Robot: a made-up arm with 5 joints.
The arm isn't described. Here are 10 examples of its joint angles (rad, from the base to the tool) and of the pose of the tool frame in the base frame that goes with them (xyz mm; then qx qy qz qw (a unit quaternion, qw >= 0)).
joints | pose
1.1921 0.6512 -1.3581 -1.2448 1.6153 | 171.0 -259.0 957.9 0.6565 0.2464 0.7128 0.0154
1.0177 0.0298 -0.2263 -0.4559 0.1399 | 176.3 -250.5 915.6 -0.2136 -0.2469 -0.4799 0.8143
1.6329 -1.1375 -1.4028 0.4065 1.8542 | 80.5 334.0 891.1 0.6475 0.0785 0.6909 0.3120
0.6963 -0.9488 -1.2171 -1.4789 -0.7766 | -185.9 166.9 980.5 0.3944 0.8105 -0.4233 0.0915
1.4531 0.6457 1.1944 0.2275 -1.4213 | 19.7 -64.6 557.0 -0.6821 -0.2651 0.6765 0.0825
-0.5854 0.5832 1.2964 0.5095 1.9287 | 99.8 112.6 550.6 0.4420 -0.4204 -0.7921 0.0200
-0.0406 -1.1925 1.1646 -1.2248 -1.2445 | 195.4 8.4 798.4 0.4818 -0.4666 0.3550 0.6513
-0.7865 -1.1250 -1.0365 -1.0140 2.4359 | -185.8 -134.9 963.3 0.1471 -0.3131 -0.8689 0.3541
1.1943 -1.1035 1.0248 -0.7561 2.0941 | 116.5 -96.2 825.9 -0.7686 0.2775 -0.5474 0.1807
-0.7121 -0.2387 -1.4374 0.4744 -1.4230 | 69.5 33.7 1060.2 0.6541 -0.2136 0.5638 0.4569
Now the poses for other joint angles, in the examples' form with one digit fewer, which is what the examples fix.
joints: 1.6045 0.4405 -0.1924 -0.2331 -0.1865
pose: -11 -364 764 0.070 -0.062 -0.716 0.692
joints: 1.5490 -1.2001 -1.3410 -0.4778 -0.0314
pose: -2 352 871 -0.697 -0.714 -0.032 0.055
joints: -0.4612 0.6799 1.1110 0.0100 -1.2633
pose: 137 53 537 0.213 0.700 -0.336 0.594
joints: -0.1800 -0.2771 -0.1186 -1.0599 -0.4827
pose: 277 41 966 0.236 -0.627 0.224 0.708
